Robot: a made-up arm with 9 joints.
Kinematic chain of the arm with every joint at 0, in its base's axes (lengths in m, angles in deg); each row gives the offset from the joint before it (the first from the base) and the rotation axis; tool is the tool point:
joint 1: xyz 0 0 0.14 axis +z
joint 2: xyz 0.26 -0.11 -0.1 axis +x
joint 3: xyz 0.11 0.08 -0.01 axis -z
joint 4: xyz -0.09 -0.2 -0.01 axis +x
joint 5: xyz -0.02 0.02 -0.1 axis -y
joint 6: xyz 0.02 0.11 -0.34 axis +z
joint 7: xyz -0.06 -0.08 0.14 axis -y
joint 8: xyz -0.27 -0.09 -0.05 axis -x
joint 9: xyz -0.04 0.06 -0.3 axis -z
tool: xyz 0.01 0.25 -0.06
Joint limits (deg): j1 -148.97..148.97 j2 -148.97..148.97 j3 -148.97..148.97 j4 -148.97..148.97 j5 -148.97..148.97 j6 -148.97..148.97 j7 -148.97..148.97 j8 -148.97..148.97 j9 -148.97..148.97
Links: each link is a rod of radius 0.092 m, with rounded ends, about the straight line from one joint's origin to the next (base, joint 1, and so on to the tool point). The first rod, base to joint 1, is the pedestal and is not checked.
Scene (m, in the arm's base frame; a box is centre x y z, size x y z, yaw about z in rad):
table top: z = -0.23
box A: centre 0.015 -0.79 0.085 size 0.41 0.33 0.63 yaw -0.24
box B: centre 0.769 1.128 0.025 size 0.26 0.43 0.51 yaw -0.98
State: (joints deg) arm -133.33 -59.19 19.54 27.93 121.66 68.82 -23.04 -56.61 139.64
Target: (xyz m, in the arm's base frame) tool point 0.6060 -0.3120 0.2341
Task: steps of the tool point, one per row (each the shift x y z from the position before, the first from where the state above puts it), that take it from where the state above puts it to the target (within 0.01 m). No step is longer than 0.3 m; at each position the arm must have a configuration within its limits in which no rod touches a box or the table.
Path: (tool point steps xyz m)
1: 0.1272 -0.0232 0.1178
2: 0.1074 0.0684 0.0642
3: 0.0683 0.0911 0.0123
4: 0.1652 -0.1550 0.0908
5: 0.2267 -0.1073 0.0165
6: 0.2422 -0.0478 -0.0653
7: 0.2118 0.0048 -0.1382
8: 0.1481 0.0337 -0.1887

